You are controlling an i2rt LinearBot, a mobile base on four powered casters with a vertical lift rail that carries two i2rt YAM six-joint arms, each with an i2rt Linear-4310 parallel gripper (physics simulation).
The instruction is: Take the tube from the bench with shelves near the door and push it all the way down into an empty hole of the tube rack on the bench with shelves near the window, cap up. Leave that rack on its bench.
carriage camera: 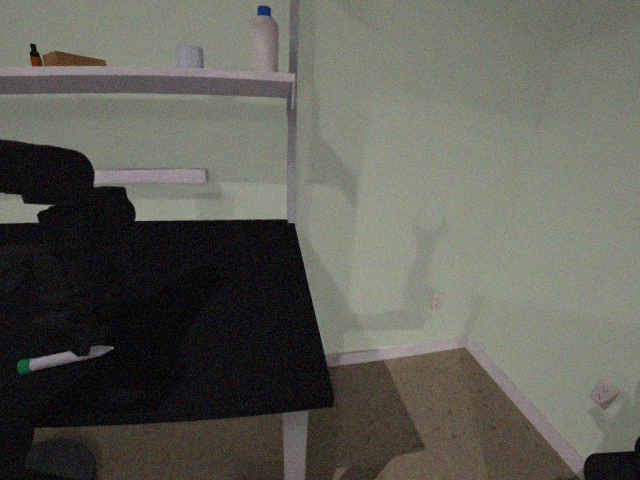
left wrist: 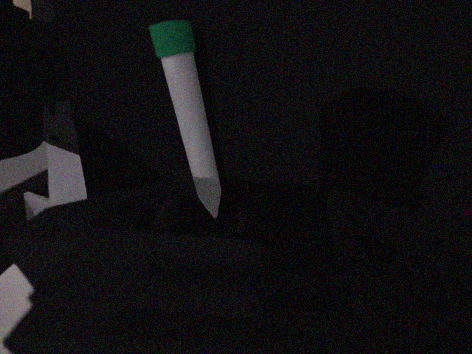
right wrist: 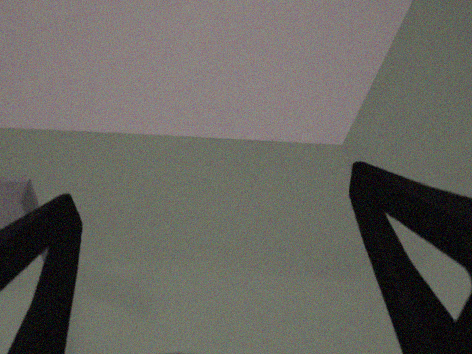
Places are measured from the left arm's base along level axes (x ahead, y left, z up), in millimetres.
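Pixels of known places: left gripper, fingertip midpoint: [carriage camera: 97, 333] [left wrist: 254, 189]; right gripper, fingertip midpoint: [right wrist: 214, 192].
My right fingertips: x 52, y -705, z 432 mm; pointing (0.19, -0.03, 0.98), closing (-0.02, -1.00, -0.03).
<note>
Behind a point stands the place of what it marks.
The tube [carriage camera: 62, 359] {x 141, y 16, z 110 mm} [left wrist: 187, 110] {x 141, y 33, z 114 mm}, white with a green cap and a grey pointed tip, lies on its side on the black bench top [carriage camera: 248, 310] {x 308, y -218, z 96 mm}. In the left wrist view its cap is up and its tip points down. My left gripper [carriage camera: 80, 347] is open and dark over the bench. A fingertip overlaps the tube near its tip in the carriage view; whether it touches cannot be told. Its fingers are hard to make out in the left wrist view. My right gripper [right wrist: 214, 192] {x 52, y -705, z 432 mm} is open and empty, facing wall and a pale surface. The tube rack does not show.
A shelf [carriage camera: 155, 72] {x 523, y 35, z 541 mm} above the bench bears a white bottle [carriage camera: 264, 43] {x 665, y -178, z 638 mm} with a blue cap, a pale cup [carriage camera: 189, 55] {x 690, y 37, z 616 mm}, a brown box [carriage camera: 72, 58] {x 548, y 263, z 583 mm} and a small dark-topped bottle [carriage camera: 35, 55] {x 625, y 454, z 616 mm}. A shelf post [carriage camera: 291, 155] {x 834, y -230, z 346 mm} rises at the bench's right back corner. Walls meet at the right.
</note>
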